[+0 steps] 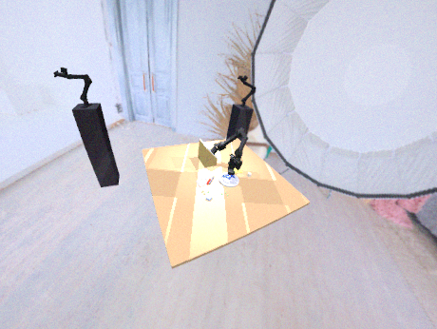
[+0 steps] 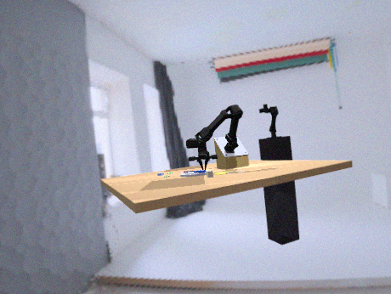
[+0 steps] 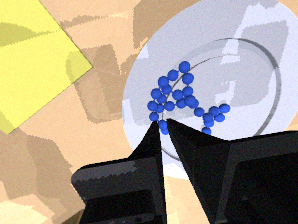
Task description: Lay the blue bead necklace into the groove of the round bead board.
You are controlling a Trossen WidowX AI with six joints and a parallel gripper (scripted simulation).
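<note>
Now: the round bead board 50 mm ahead of my gripper tip, 30 mm to the right of it and 10 mm below it. The rest, counted from my gripper tip: yellow flat piece: 130 mm to the left, 80 mm behind, 20 mm below; red-and-grey object: 220 mm to the right, 30 mm ahead, 10 mm below; white cylinder: 200 mm to the left, 50 mm ahead.
</note>
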